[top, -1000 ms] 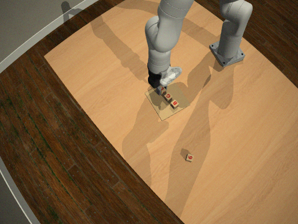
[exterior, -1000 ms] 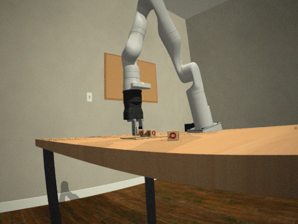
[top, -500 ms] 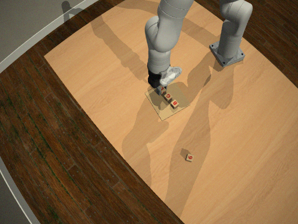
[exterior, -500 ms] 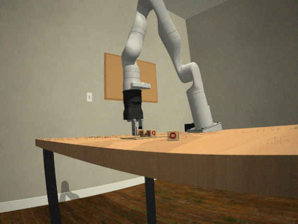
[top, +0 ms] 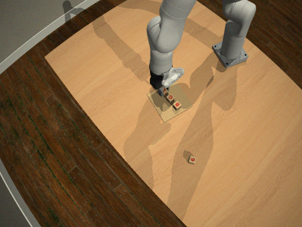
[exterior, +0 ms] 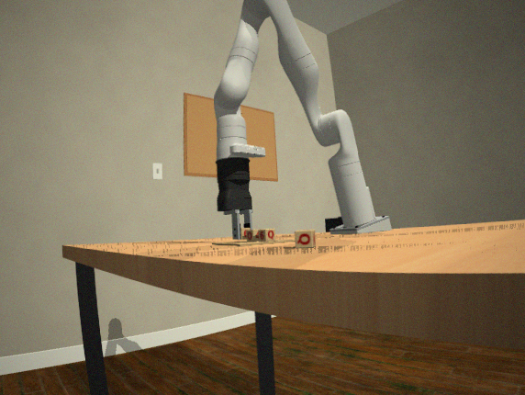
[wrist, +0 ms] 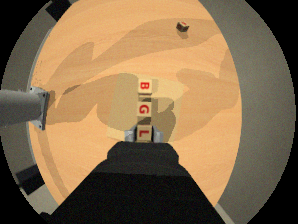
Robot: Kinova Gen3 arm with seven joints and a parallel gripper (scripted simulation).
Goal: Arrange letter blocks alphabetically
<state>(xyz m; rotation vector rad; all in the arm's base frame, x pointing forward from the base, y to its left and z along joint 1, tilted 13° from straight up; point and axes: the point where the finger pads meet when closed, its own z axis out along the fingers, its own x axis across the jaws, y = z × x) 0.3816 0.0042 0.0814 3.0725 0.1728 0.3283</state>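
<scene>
Right now my hand is 40 mm to the right of the tan mat and 20 mm above it. Round my hand: block marked B (10 mm behind, 80 mm to the left, 10 mm below).
</scene>
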